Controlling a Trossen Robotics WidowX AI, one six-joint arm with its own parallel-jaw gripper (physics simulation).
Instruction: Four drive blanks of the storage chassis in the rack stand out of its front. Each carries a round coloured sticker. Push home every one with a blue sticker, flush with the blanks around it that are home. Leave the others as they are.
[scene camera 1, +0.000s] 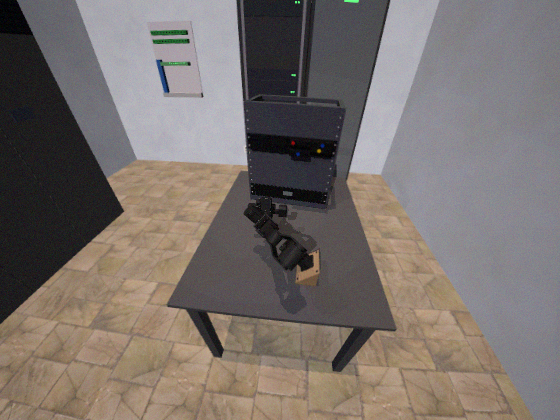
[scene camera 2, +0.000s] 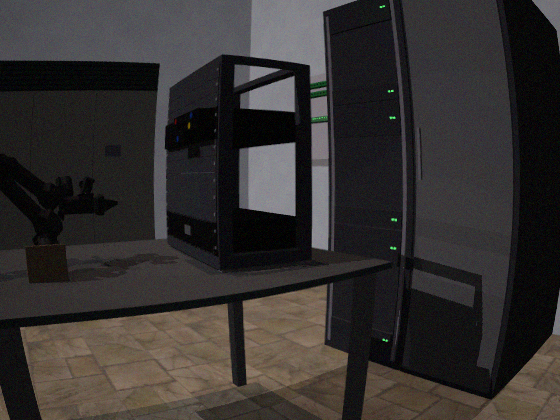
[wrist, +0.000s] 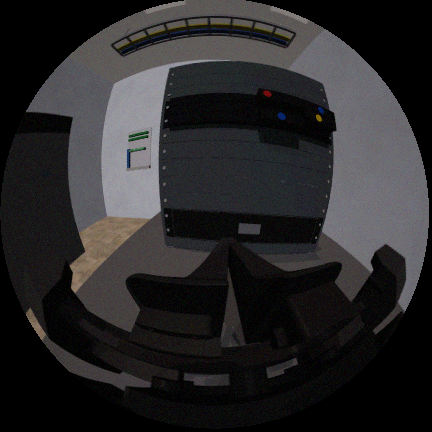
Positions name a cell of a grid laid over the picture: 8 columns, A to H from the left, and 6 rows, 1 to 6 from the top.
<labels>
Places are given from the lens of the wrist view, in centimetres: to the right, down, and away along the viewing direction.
my gripper (wrist: E4): 1, 2, 10
rack (wrist: D2): -1, -21, 27
</labels>
